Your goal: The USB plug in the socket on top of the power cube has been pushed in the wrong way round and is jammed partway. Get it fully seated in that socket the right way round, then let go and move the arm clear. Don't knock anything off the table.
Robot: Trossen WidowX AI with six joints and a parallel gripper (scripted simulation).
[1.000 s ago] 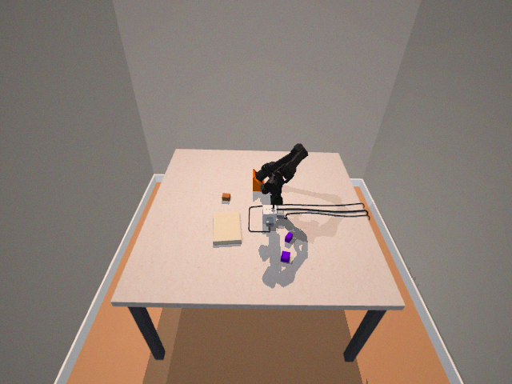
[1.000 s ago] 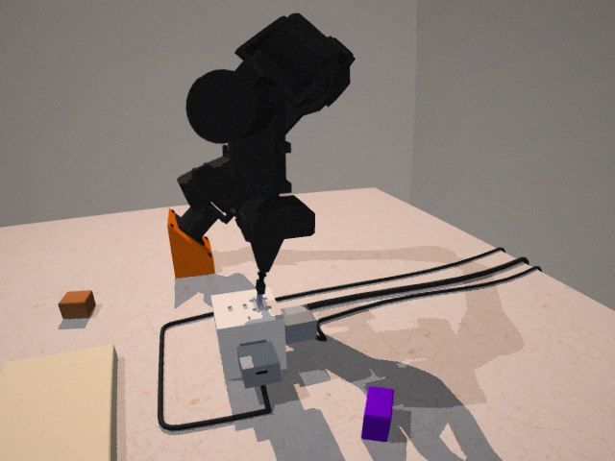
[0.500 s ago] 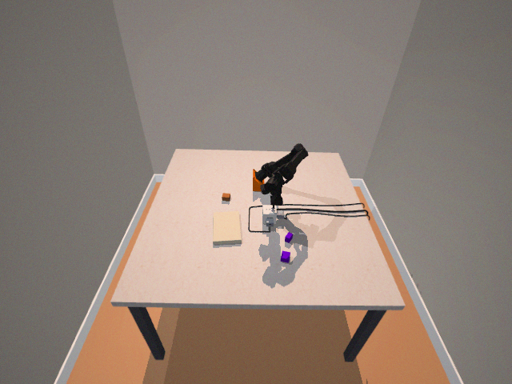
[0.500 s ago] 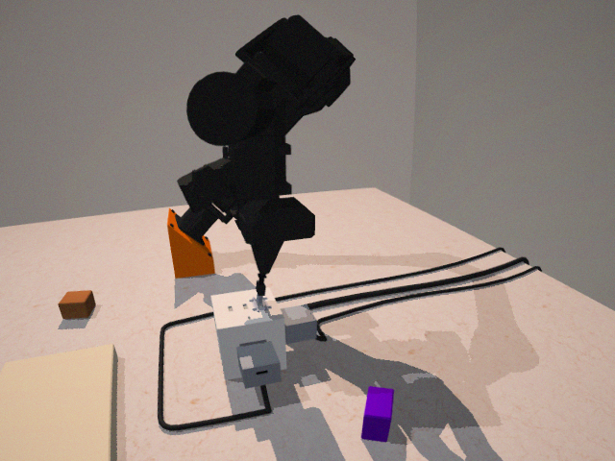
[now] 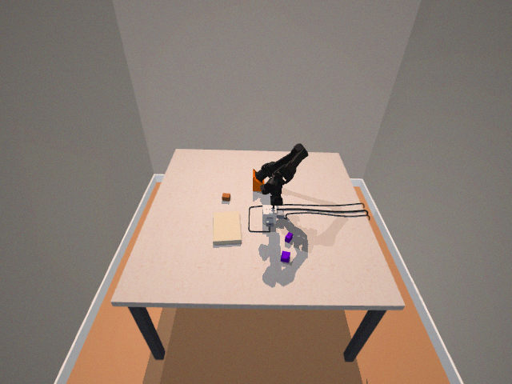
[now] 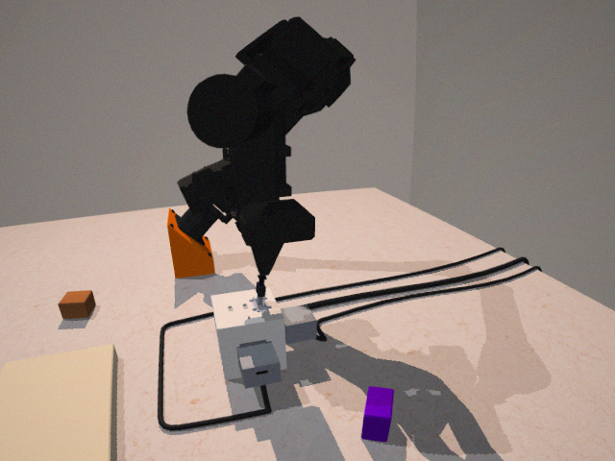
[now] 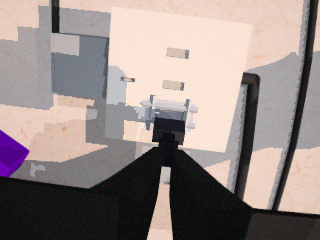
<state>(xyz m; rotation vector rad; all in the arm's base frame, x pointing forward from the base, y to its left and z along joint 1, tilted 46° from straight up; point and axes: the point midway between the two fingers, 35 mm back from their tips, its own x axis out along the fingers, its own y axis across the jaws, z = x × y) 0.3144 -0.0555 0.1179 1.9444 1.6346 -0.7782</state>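
Right now the black USB plug is 20 mm below my gripper tip. Also, from my gripper tip: cream pad: 270 mm to the right, 100 mm below, 50 mm ahead; brown block: 260 mm to the right, 210 mm behind, 100 mm below; USB socket: 50 mm below, 10 mm to the right.
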